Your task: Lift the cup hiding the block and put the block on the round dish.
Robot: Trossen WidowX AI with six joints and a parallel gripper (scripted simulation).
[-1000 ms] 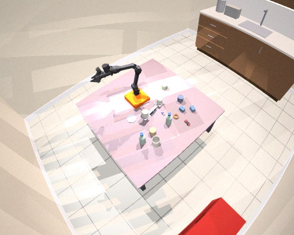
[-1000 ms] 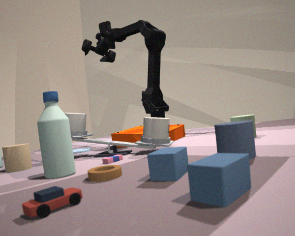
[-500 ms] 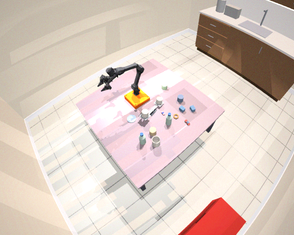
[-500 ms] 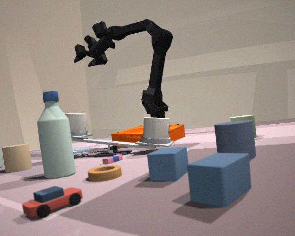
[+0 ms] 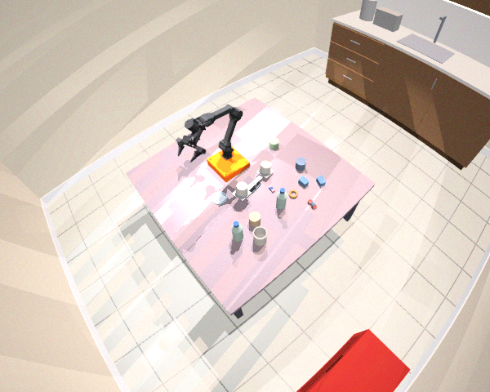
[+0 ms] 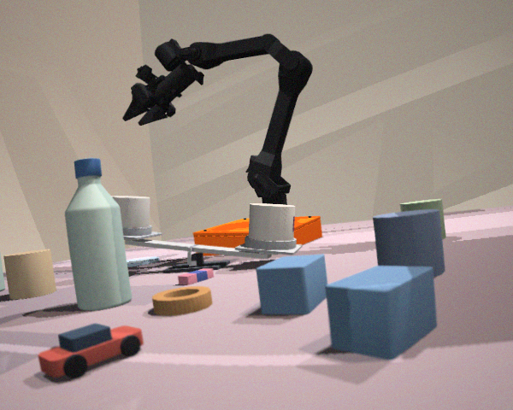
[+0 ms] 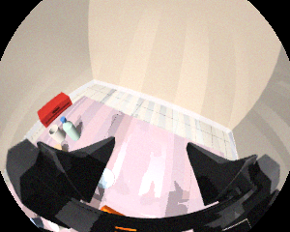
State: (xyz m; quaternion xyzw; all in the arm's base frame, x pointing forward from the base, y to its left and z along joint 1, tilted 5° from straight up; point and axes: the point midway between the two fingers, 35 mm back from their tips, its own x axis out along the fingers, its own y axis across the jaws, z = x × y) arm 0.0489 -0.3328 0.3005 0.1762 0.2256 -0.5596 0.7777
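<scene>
Now: the white cup 470 mm to the left of my gripper tip, 290 mm below it and 190 mm ahead of it. From my gripper tip the other things lie so: tan cylinder: 400 mm ahead, 310 mm below, 140 mm to the left; whitish cup: 250 mm ahead, 240 mm below, 190 mm to the left; round pale blue dish: 350 mm below, 140 mm ahead, 90 mm to the left.
</scene>
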